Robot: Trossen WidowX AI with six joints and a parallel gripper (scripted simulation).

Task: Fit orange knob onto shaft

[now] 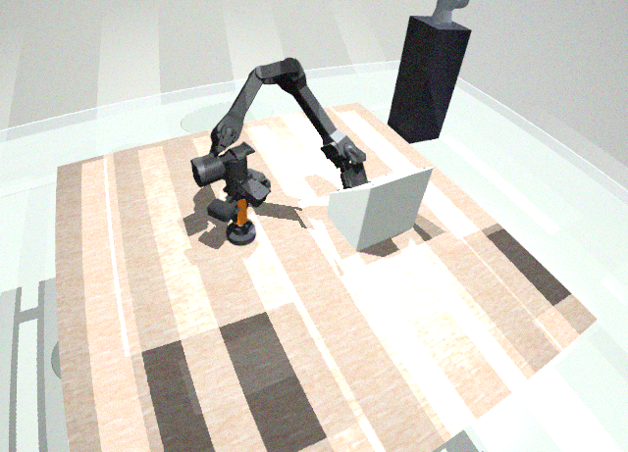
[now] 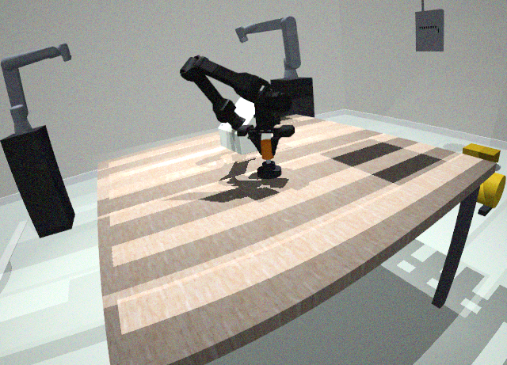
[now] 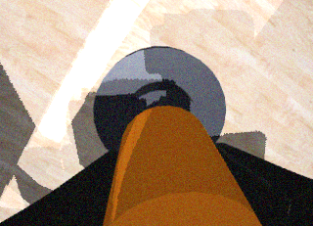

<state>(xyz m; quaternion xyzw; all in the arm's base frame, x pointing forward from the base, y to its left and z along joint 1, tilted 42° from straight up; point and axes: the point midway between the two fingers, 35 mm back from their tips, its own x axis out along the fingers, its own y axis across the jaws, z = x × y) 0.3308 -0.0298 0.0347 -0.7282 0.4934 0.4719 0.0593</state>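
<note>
Right now the orange knob is 30 mm above my gripper tip. From my gripper tip the other things lie so: round pedestal (40 mm below).
</note>
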